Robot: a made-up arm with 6 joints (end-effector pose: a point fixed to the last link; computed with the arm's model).
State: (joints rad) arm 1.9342 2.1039 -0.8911 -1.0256 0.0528 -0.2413
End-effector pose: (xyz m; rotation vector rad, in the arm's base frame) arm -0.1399 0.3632 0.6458 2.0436 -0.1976 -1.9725
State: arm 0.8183 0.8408 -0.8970 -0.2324 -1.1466 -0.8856
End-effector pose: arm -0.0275 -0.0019 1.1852 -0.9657 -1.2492 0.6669
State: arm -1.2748 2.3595 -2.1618 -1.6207 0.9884 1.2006
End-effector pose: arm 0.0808 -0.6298 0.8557 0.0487 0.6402 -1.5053
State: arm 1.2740 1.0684 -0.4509 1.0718 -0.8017 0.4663
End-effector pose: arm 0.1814 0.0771 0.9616 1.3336 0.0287 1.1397
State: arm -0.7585 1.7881 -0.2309 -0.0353 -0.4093 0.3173
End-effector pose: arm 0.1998 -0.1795 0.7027 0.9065 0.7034 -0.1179
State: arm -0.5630 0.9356 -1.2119 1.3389 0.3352 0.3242
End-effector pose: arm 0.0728 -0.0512 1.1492 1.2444 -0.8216 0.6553
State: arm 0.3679 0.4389 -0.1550 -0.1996 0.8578 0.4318
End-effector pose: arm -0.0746 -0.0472 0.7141 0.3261 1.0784 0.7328
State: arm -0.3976 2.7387 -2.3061 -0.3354 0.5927 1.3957
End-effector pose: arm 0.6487 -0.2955 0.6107 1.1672 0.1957 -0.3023
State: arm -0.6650 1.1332 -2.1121 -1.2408 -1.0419 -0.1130
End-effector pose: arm 0.0427 0.1505 1.2920 -2.3450 -0.3510 -0.2256
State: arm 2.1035 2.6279 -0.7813 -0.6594 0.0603 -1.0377
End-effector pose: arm -0.1437 0.2813 0.4403 1.7325 -0.1749 -1.0701
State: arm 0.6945 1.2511 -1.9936 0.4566 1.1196 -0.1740
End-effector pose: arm 0.0754 0.1200 1.1813 -0.0074 0.3488 1.8182
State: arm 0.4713 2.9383 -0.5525 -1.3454 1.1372 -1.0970
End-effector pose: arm 0.2660 -0.0267 0.4879 0.7410 -1.0680 -0.7795
